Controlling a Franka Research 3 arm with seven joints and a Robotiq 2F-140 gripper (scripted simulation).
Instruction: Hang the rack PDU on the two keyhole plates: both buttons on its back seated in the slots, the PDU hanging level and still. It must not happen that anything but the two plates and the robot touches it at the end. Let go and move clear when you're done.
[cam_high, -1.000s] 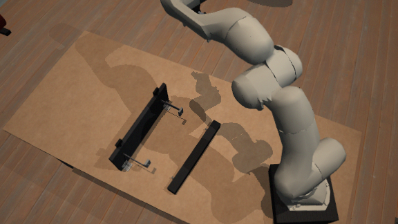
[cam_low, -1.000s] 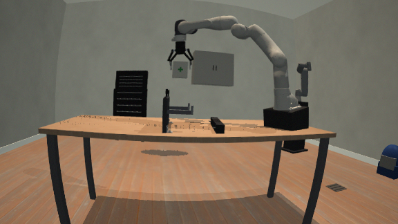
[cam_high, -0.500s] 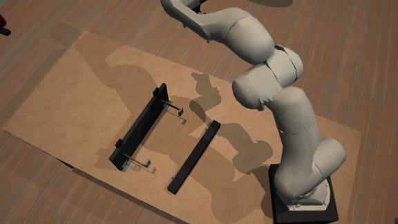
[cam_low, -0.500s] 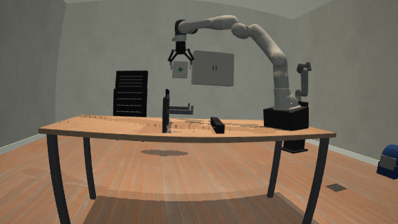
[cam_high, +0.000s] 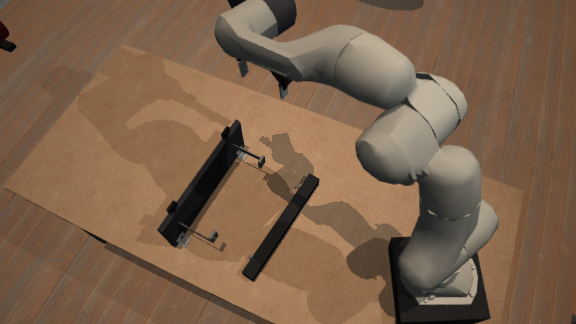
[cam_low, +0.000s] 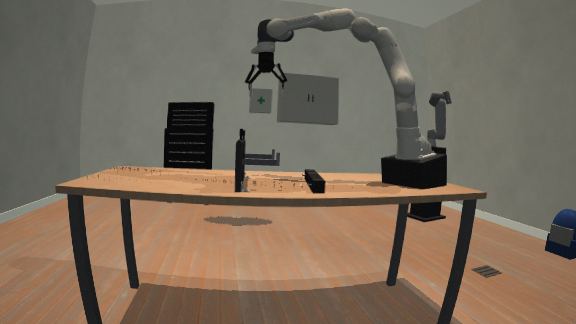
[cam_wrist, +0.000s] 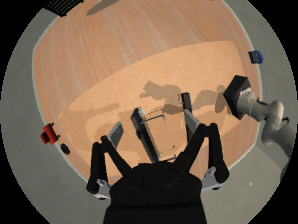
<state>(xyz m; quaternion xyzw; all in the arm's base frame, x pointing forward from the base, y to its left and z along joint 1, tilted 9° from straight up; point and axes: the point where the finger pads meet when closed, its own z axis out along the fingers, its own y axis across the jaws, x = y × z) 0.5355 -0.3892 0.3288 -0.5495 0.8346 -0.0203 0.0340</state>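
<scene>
The rack PDU is 110 mm behind my hand, 290 mm to the left of it and 360 mm below it. Round my hand: black upright board: 160 mm ahead, 230 mm to the left, 300 mm below.
</scene>
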